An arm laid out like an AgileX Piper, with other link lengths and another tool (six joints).
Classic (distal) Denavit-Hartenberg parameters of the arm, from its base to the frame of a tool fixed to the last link. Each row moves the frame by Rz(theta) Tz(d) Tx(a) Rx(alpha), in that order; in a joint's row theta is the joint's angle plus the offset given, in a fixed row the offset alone. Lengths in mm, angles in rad.
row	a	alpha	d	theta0
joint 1	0	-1.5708	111.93	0
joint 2	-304.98	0	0	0.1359
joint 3	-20.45	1.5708	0	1.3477
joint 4	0	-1.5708	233.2	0
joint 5	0	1.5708	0	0
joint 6	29.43	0.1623	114.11	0.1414
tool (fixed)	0	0	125.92	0
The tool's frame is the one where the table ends.
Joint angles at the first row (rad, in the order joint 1, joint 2, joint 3, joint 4, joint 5, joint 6):
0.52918, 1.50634, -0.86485, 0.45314, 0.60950, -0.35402
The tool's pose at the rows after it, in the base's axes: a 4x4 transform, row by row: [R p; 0 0 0 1], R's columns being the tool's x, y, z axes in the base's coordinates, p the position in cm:
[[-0.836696 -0.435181 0.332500 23.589], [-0.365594 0.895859 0.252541 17.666], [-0.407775 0.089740 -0.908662 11.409], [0 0 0 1]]
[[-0.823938 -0.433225 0.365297 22.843], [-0.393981 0.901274 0.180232 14.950], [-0.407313 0.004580 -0.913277 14.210], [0 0 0 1]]
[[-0.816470 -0.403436 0.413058 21.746], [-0.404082 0.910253 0.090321 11.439], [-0.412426 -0.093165 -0.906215 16.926], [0 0 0 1]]
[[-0.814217 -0.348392 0.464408 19.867], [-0.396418 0.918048 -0.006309 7.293], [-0.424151 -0.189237 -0.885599 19.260], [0 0 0 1]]
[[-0.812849 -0.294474 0.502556 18.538], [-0.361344 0.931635 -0.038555 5.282], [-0.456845 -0.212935 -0.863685 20.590], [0 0 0 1]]
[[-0.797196 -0.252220 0.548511 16.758], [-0.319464 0.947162 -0.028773 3.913], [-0.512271 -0.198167 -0.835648 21.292], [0 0 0 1]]
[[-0.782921 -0.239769 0.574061 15.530], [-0.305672 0.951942 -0.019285 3.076], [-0.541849 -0.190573 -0.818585 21.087], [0 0 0 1]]
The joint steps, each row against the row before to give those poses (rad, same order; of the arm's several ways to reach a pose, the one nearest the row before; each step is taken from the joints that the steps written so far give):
0.00000, -0.07899, -0.05845, -0.13430, 0.12443, 0.08169
0.00000, -0.08753, -0.05414, -0.14478, 0.13821, 0.09492
-0.00002, -0.10151, -0.03595, -0.13728, 0.13324, 0.07972
0.00003, -0.12480, -0.00465, -0.12562, 0.12509, 0.06336
-0.00002, -0.08725, 0.00562, -0.05118, 0.05308, 0.04552
0.00003, -0.11475, 0.03887, -0.01627, 0.01669, 0.03281
-0.00002, -0.07812, 0.04586, -0.00552, -0.00163, 0.00717

